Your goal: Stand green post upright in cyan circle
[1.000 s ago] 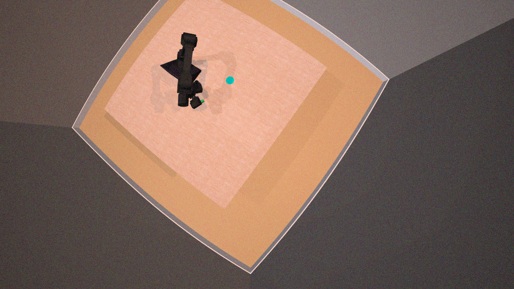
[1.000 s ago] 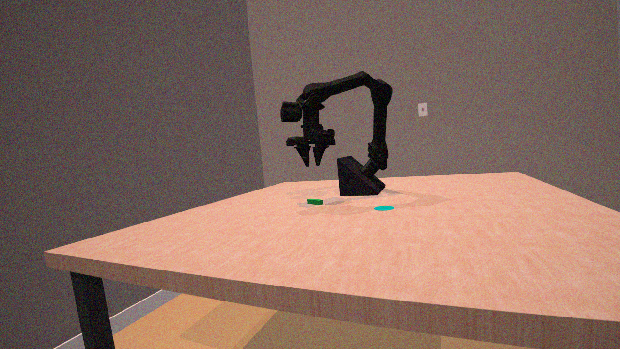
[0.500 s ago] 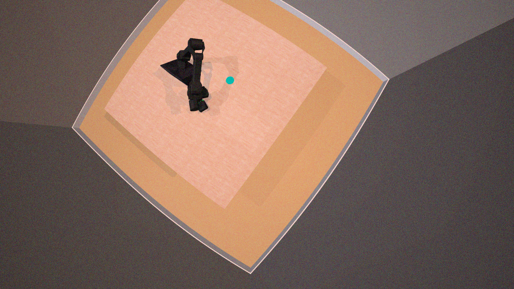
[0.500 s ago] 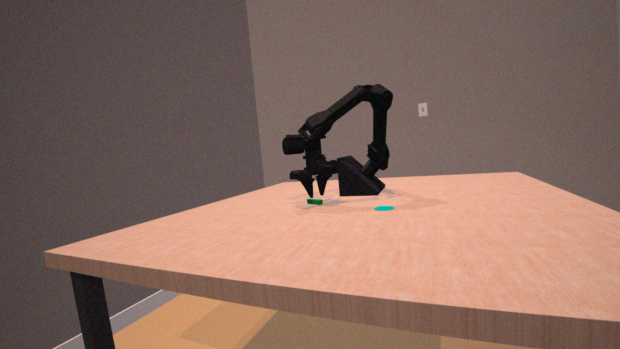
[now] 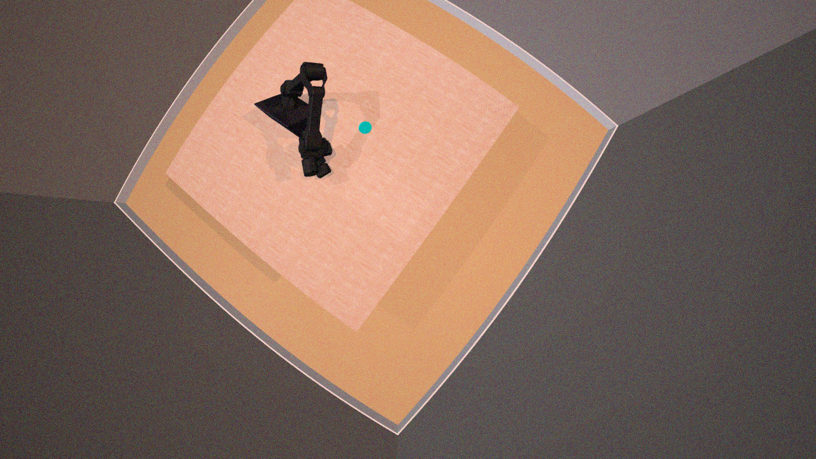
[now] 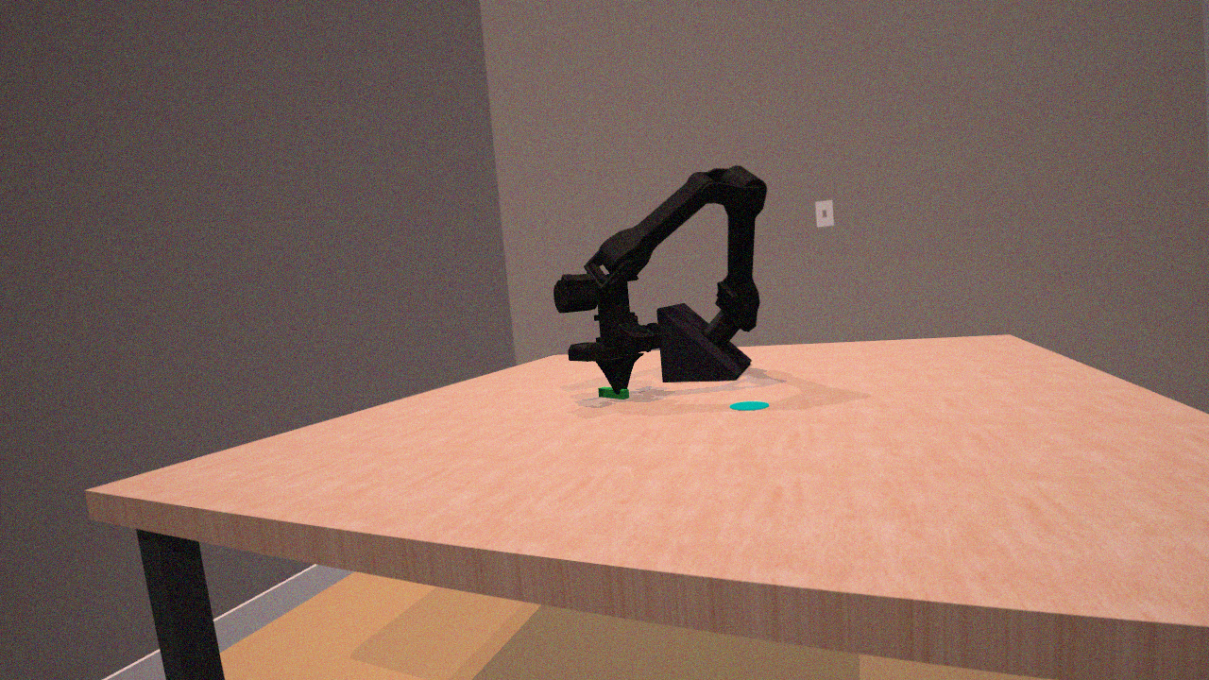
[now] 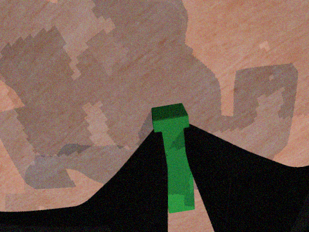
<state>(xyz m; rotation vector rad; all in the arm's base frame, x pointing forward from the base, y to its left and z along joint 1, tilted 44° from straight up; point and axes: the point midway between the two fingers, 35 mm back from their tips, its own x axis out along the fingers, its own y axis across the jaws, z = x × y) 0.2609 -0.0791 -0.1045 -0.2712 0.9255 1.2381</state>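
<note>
Right now my gripper tip is 80 mm short of the cyan circle, 240 mm to the right of it and 10 mm above it. From my gripper tip the other things lie so: green post: 10 mm behind, 20 mm to the right.
</note>
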